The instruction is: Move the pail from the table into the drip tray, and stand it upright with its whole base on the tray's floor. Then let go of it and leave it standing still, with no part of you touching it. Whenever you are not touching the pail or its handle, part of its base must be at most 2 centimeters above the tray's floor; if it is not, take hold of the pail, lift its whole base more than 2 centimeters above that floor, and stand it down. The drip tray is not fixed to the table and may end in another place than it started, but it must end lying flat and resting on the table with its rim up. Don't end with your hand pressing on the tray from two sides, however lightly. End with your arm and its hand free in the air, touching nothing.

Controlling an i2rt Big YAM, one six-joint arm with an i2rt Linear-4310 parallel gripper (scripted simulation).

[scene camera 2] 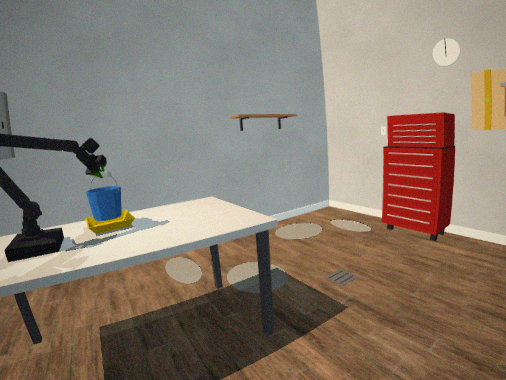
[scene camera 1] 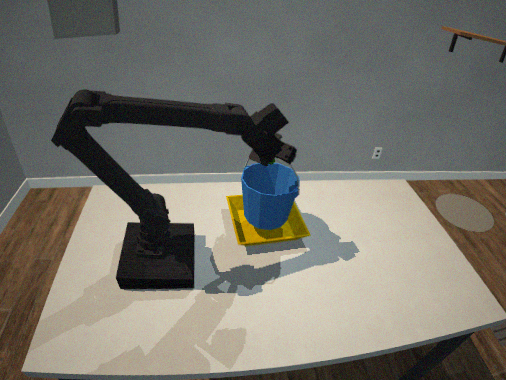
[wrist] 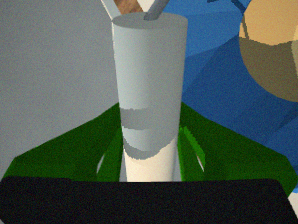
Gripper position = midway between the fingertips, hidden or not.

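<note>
A yellow drip tray [scene camera 1: 245, 233] is here for me to see, and so is a blue pail [scene camera 1: 269, 192]. Scene camera 2 shows me the blue pail [scene camera 2: 105, 204] too. I also see my gripper [wrist: 150, 111].
</note>
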